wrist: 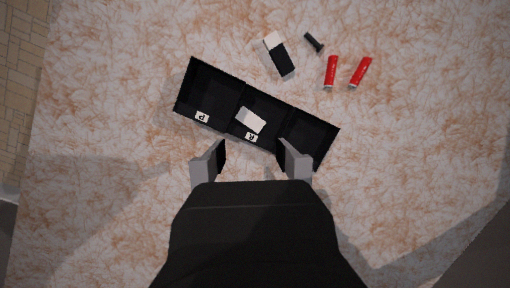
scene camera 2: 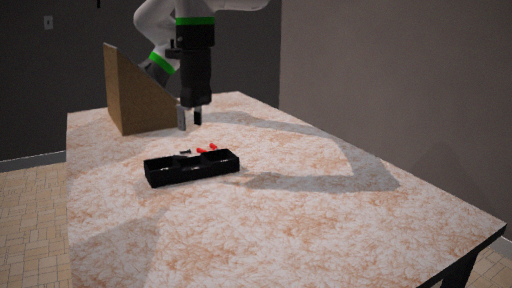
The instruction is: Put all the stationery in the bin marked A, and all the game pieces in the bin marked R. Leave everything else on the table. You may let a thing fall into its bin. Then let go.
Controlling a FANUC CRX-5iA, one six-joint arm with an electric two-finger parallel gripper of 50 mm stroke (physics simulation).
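Pixels of known places: gripper, fingertip midpoint: (wrist: 250,149) (scene camera 2: 190,127); arm's base, link origin: (scene camera 2: 149,78).
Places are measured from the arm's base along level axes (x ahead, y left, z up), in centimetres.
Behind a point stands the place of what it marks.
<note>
My gripper (scene camera 2: 190,125) @(x 59.7, y -3.2, z -3.2 cm) (wrist: 250,149) @(x 59.7, y -3.2, z -3.2 cm) is open and empty, above the table, behind the bin tray in the scene view. The black three-compartment tray (scene camera 2: 195,175) @(x 61.4, y -3.0, z -16.1 cm) (wrist: 183,87) @(x 57.4, y -15.0, z -13.5 cm) has a P label (wrist: 201,117) @(x 60.5, y -11.0, z -13.2 cm) on its left bin and an R label (wrist: 251,136) @(x 60.4, y -2.6, z -14.6 cm) on its middle bin. The right bin's label is hidden behind a finger. A white domino (wrist: 251,120) @(x 58.0, y -3.6, z -16.0 cm) with no dots visible lies in bin R. A black-and-white eraser (wrist: 280,56) @(x 46.8, y -3.4, z -16.1 cm) lies on the table beside the tray.
A black bolt (scene camera 2: 185,151) @(x 42.7, y 0.6, z -16.6 cm) (wrist: 314,42) @(x 42.6, y 0.8, z -16.5 cm) and two red batteries, one (scene camera 2: 202,150) @(x 45.6, y 5.3, z -16.0 cm) (wrist: 331,71) @(x 45.4, y 5.3, z -16.0 cm) nearer the bolt and another (scene camera 2: 213,146) @(x 43.6, y 9.8, z -16.2 cm) (wrist: 360,72) @(x 43.6, y 9.9, z -16.0 cm) farther out, lie beside the tray. A tall brown wedge-shaped block (scene camera 2: 142,107) @(x 15.8, y -6.8, z -7.6 cm) stands behind them, left of the gripper.
</note>
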